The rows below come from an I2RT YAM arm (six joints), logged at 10 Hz.
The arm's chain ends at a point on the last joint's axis. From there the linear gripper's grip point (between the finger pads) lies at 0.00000 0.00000 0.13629 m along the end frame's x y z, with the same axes.
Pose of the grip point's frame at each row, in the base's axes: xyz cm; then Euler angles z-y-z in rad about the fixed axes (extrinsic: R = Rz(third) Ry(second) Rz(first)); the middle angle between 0 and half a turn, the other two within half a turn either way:
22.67 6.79 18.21 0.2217 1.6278 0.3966
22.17 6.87 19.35 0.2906 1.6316 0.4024
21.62 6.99 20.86 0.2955 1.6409 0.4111
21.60 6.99 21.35 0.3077 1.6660 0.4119
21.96 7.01 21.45 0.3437 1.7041 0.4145
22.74 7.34 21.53 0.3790 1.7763 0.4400
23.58 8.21 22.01 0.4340 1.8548 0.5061
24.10 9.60 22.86 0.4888 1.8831 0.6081
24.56 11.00 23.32 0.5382 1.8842 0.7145
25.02 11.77 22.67 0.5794 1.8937 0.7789
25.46 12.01 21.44 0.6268 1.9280 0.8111
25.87 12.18 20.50 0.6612 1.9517 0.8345
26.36 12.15 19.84 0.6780 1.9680 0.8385
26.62 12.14 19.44 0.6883 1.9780 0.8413
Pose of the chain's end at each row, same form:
10.12 1.53 18.99 0.2217 1.6278 0.3966
9.65 1.54 20.18 0.2906 1.6316 0.4024
9.16 1.56 21.81 0.2955 1.6409 0.4111
9.17 1.56 22.65 0.3077 1.6660 0.4119
9.60 1.57 23.26 0.3437 1.7041 0.4145
10.67 1.66 24.31 0.3790 1.7763 0.4400
12.14 1.87 25.83 0.4340 1.8548 0.5061
13.46 2.19 27.05 0.4888 1.8831 0.6081
14.77 2.50 27.52 0.5382 1.8842 0.7145
15.82 2.69 26.99 0.5794 1.8937 0.7789
16.67 2.75 26.21 0.6268 1.9280 0.8111
17.37 2.81 25.57 0.6612 1.9517 0.8345
17.96 2.80 25.11 0.6780 1.9680 0.8385
18.28 2.81 24.84 0.6883 1.9780 0.8413

